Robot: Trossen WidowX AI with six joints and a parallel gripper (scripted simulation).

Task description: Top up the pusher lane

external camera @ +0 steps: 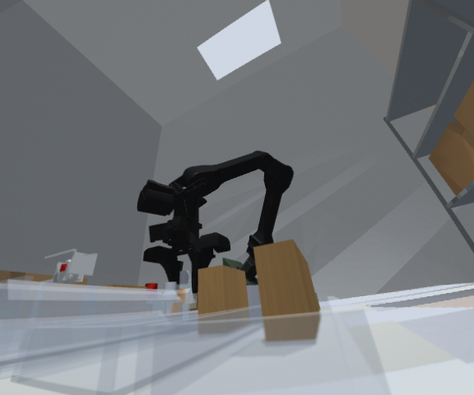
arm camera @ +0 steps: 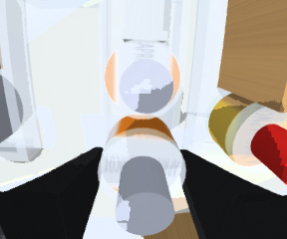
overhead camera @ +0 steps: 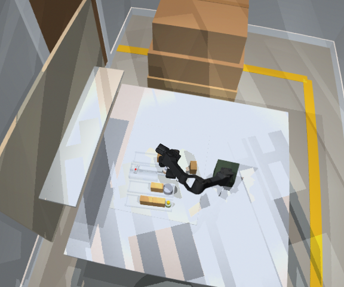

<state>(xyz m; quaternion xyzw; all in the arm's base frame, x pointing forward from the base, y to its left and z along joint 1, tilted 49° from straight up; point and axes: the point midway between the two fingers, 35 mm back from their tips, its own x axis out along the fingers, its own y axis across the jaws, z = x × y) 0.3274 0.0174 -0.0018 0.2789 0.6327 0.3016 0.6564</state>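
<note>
The grey jar is 13 cm to the left of my gripper tip, 3 cm below it and 1 cm ahead of it. Round my gripper tip: red mark (23 cm ahead, 5 cm to the left, 2 cm above); sprung lane (15 cm ahead, 4 cm below, 3 cm to the left).
</note>
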